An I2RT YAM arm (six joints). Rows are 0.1 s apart.
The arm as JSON. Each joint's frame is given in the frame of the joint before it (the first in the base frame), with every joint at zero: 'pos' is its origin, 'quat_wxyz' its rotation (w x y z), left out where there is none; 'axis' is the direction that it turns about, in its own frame. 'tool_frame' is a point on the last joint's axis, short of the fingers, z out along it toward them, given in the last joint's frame.
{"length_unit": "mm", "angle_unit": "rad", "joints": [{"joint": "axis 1", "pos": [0.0, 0.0, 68.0], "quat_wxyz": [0.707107, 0.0, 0.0, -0.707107], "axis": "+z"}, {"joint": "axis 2", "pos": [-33.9, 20.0, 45.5], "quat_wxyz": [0.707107, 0.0, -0.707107, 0.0], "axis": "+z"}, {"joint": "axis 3", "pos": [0.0, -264.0, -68.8], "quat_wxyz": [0.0, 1.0, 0.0, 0.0], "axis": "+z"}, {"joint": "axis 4", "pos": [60.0, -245.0, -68.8], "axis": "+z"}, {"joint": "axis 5", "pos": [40.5, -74.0, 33.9], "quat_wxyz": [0.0, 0.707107, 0.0, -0.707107], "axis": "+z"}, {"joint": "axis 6", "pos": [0.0, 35.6, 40.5], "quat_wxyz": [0.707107, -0.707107, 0.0, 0.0], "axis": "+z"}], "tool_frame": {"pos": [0.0, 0.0, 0.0], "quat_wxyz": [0.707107, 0.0, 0.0, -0.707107]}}
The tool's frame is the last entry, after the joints.
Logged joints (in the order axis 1, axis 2, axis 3, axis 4, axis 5, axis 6), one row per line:
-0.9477 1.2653 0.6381 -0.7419 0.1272 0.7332
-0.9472 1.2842 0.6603 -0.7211 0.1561 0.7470
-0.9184 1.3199 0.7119 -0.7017 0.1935 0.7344
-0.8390 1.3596 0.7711 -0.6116 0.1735 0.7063
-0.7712 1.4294 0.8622 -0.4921 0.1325 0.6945
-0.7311 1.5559 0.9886 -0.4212 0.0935 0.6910
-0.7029 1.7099 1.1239 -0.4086 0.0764 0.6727
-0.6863 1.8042 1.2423 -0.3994 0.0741 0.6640
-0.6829 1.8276 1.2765 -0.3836 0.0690 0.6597
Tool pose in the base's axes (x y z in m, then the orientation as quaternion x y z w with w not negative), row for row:
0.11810 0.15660 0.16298 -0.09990 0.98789 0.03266 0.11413
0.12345 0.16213 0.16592 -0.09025 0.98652 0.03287 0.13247
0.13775 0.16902 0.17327 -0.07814 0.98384 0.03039 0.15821
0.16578 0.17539 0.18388 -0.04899 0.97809 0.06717 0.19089
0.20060 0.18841 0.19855 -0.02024 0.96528 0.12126 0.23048
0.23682 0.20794 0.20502 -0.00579 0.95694 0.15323 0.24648
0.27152 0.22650 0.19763 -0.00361 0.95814 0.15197 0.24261
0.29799 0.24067 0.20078 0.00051 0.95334 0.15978 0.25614
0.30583 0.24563 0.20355 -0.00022 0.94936 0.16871 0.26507
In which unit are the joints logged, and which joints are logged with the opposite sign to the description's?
The joints are logged in radians. Opposite sign: axis 1.
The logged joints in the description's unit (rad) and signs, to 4 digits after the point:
0.9477 1.2653 0.6381 -0.7419 0.1272 0.7332
0.9472 1.2842 0.6603 -0.7211 0.1561 0.7470
0.9184 1.3199 0.7119 -0.7017 0.1935 0.7344
0.8390 1.3596 0.7711 -0.6116 0.1735 0.7063
0.7712 1.4294 0.8622 -0.4921 0.1325 0.6945
0.7311 1.5559 0.9886 -0.4212 0.0935 0.6910
0.7029 1.7099 1.1239 -0.4086 0.0764 0.6727
0.6863 1.8042 1.2423 -0.3994 0.0741 0.6640
0.6829 1.8276 1.2765 -0.3836 0.0690 0.6597

